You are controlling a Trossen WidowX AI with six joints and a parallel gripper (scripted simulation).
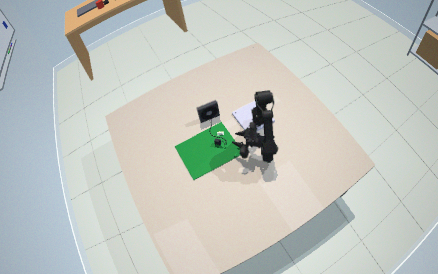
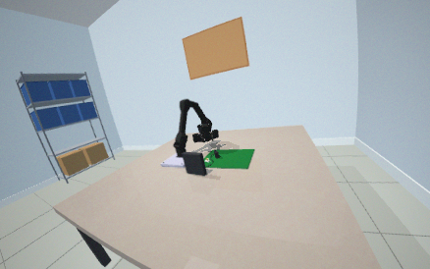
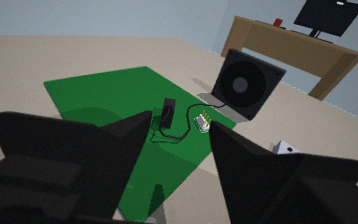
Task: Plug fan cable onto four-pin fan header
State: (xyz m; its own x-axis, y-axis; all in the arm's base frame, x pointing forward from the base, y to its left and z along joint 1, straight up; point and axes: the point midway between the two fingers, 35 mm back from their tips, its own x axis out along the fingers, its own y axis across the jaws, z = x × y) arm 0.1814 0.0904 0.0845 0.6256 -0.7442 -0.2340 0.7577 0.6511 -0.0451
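Right now my gripper tip is 70 mm short of the black plug, 60 mm to the left of it and 70 mm above it. Also, from my gripper tip: fan header (20 mm ahead, 120 mm to the right, 90 mm below); then black fan (20 mm ahead, 240 mm to the right, 30 mm below); then green board (130 mm ahead, 60 mm to the right, 110 mm below).
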